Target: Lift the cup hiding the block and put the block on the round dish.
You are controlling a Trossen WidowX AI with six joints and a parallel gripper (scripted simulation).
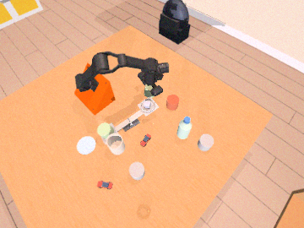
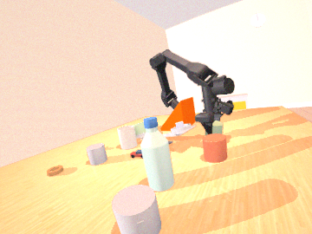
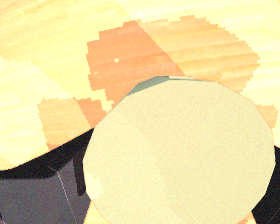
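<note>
Right now my gripper tip is 2 cm to the right of the pale green cup and 1 cm below it. Also, from my gripper tip: red cylinder 14 cm ahead, 3 cm to the left, 1 cm above; then balance beam 8 cm ahead, 23 cm to the right, 1 cm above; then pale block 9 cm ahead, 10 cm to the right, 6 cm above.
</note>
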